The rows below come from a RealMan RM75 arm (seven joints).
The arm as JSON. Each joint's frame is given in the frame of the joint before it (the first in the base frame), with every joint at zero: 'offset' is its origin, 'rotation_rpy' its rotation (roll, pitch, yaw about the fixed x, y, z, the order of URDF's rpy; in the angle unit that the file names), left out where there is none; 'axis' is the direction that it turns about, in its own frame. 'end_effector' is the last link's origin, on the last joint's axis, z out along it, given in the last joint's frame.
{
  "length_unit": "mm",
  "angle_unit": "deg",
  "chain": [
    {
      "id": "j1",
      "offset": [
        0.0,
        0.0,
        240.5
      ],
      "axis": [
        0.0,
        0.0,
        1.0
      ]
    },
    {
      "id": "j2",
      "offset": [
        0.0,
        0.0,
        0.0
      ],
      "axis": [
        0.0,
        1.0,
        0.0
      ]
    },
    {
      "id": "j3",
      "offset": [
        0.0,
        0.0,
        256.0
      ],
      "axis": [
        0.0,
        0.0,
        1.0
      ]
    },
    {
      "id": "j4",
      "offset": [
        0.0,
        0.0,
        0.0
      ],
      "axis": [
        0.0,
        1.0,
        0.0
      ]
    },
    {
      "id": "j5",
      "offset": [
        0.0,
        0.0,
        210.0
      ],
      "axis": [
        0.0,
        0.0,
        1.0
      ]
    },
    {
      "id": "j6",
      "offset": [
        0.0,
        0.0,
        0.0
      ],
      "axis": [
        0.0,
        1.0,
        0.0
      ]
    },
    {
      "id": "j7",
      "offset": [
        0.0,
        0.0,
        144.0
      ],
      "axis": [
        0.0,
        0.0,
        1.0
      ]
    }
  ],
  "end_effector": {
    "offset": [
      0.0,
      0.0,
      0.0
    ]
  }
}
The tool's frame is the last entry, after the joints.
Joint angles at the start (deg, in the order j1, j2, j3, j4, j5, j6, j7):
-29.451, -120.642, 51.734, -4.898, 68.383, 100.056, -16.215
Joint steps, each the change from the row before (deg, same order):
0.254, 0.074, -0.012, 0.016, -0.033, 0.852, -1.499
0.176, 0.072, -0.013, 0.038, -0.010, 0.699, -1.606
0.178, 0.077, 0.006, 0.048, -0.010, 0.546, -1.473
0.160, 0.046, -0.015, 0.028, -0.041, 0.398, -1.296
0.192, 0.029, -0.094, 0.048, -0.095, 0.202, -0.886
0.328, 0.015, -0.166, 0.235, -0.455, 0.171, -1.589
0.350, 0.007, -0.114, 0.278, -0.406, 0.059, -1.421
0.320, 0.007, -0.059, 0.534, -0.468, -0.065, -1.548
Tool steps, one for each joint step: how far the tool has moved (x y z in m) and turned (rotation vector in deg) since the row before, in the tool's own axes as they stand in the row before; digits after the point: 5 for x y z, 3 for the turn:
0.00185, 0.00038, -0.00176, -0.003, 0.672, -1.499
0.00163, 0.00020, -0.00127, -0.063, 0.563, -1.564
0.00128, 0.00011, -0.00128, -0.045, 0.409, -1.420
0.00091, 0.00012, -0.00108, 0.035, 0.308, -1.271
0.00053, -0.00023, -0.00115, 0.241, 0.183, -0.840
0.00098, -0.00137, -0.00163, 0.686, 0.335, -1.332
0.00070, -0.00127, -0.00169, 0.639, 0.211, -1.156
0.00099, -0.00205, -0.00118, 0.577, 0.191, -1.040

